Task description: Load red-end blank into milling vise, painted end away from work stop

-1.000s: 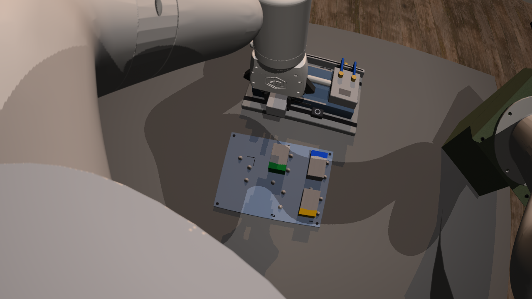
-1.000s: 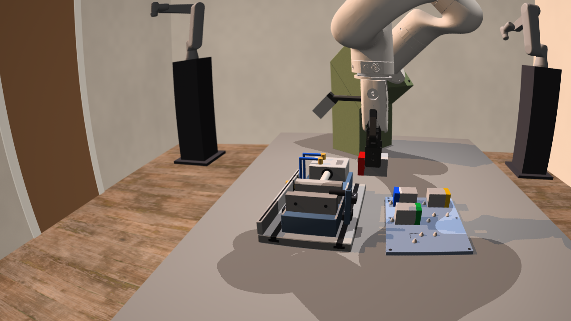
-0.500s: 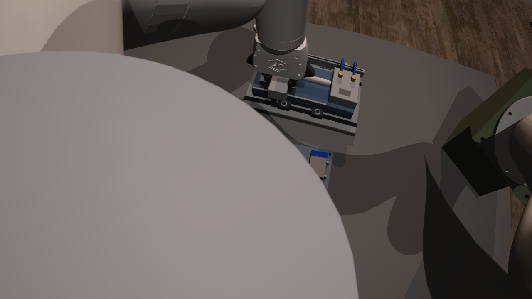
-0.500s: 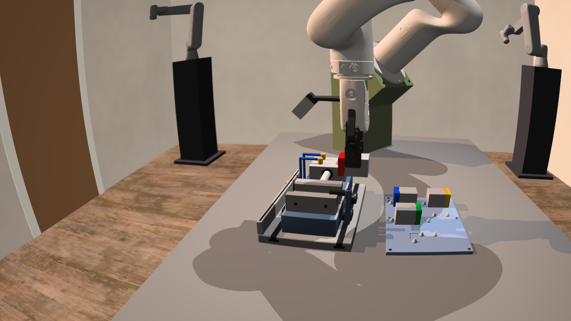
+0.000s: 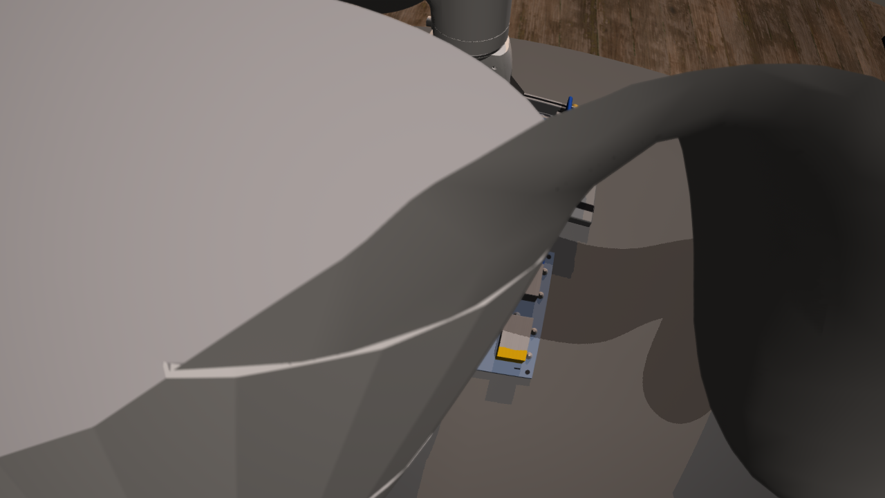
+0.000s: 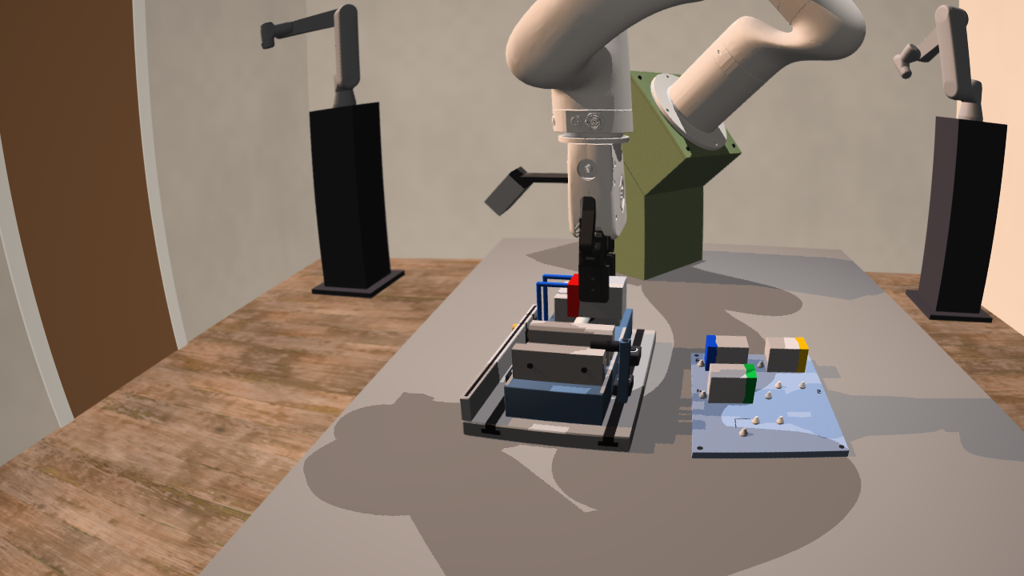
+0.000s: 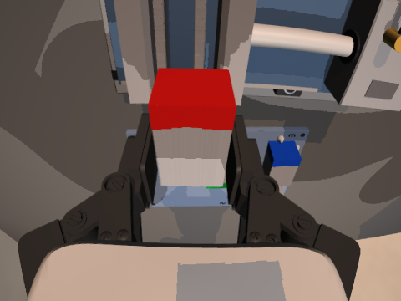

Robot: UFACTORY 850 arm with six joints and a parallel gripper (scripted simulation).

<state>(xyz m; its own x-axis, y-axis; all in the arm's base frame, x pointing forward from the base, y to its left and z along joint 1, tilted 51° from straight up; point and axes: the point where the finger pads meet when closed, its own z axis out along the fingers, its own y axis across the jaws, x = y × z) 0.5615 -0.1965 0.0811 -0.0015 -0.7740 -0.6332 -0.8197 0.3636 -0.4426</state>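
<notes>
Right now my hand is 90 mm above the moving jaw, 40 mm to the left of it and 30 mm past it. Also, from my hand: red-ended blank (20 mm below); then ram rod (90 mm below, 80 mm behind, 40 mm to the right); then fixed jaw (90 mm below, 40 mm to the right, 40 mm ahead).
</notes>
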